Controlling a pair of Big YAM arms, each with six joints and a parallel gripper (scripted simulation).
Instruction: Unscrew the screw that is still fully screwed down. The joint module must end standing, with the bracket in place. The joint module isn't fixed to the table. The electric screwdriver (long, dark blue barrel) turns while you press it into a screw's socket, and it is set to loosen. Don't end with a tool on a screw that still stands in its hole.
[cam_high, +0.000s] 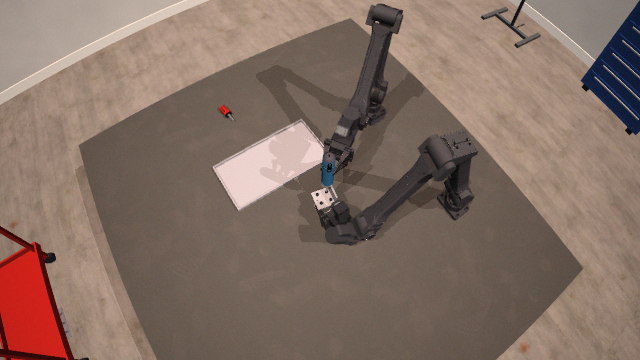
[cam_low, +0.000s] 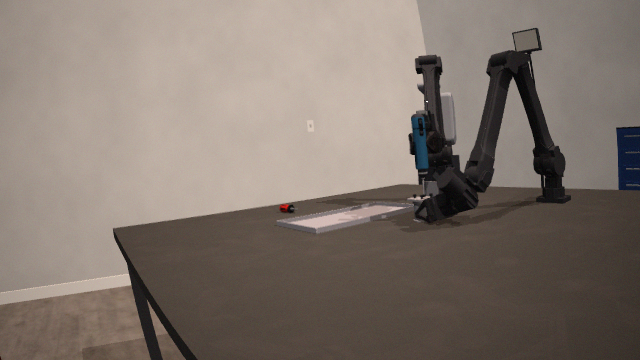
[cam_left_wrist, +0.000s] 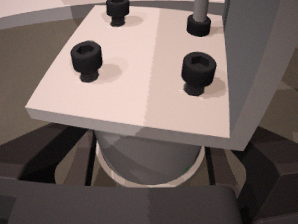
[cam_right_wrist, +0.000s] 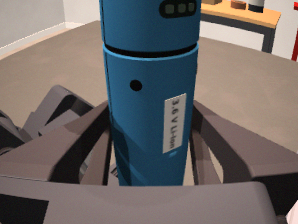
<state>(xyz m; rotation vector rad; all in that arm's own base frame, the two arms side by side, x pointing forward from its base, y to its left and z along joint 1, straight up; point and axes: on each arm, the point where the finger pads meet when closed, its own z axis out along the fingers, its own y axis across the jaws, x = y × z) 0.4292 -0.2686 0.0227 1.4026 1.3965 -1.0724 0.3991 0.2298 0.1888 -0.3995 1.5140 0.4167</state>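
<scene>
My left gripper is now 5 cm below the white bracket plate. The rest, counted from my left hand: red tool 9 cm ahead, 58 cm to the right, 1 cm below; flat white tray 6 cm ahead, 26 cm to the right, 2 cm below.
</scene>
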